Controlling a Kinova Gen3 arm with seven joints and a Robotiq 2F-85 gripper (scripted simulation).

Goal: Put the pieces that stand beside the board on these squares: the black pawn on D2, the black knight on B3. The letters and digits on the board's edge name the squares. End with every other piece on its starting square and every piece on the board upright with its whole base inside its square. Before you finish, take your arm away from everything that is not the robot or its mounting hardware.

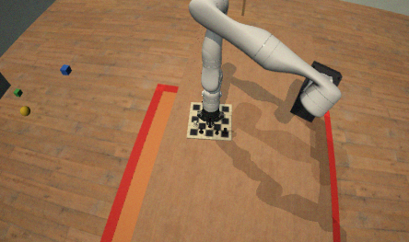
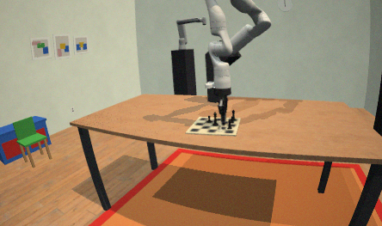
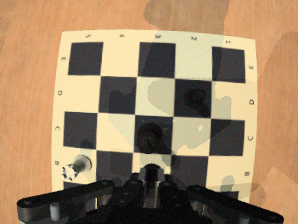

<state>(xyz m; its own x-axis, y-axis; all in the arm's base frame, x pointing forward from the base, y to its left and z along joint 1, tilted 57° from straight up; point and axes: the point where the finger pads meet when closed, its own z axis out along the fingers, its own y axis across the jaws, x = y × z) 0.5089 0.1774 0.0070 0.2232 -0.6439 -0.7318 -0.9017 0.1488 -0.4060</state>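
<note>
Right now the chessboard is 10 mm ahead of my hand, 40 mm to the right of it and 40 mm below it. The rest, counted from my hand: pale piece (70 mm ahead, 20 mm to the left, 20 mm below).
</note>
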